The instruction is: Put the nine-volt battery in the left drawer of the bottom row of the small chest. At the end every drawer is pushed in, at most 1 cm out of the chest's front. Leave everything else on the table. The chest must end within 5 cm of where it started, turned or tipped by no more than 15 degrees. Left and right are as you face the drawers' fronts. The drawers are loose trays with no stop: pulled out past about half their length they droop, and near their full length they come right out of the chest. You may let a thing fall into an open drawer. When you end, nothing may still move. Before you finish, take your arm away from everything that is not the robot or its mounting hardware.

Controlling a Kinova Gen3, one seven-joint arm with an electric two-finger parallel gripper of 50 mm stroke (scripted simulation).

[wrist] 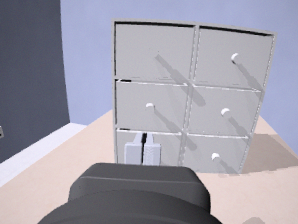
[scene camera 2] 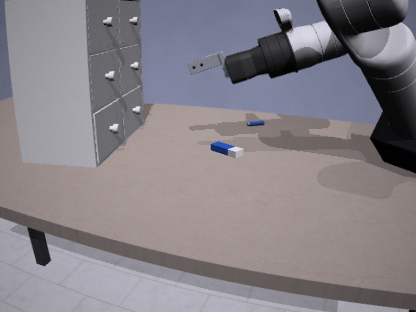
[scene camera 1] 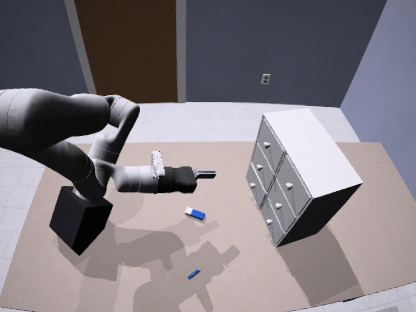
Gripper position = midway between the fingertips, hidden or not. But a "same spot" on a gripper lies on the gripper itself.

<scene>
my gripper: wrist; scene camera 2 189, 68; scene camera 1
same spot on my gripper: point(scene camera 1: 199, 174) = point(wrist: 153, 142)
</scene>
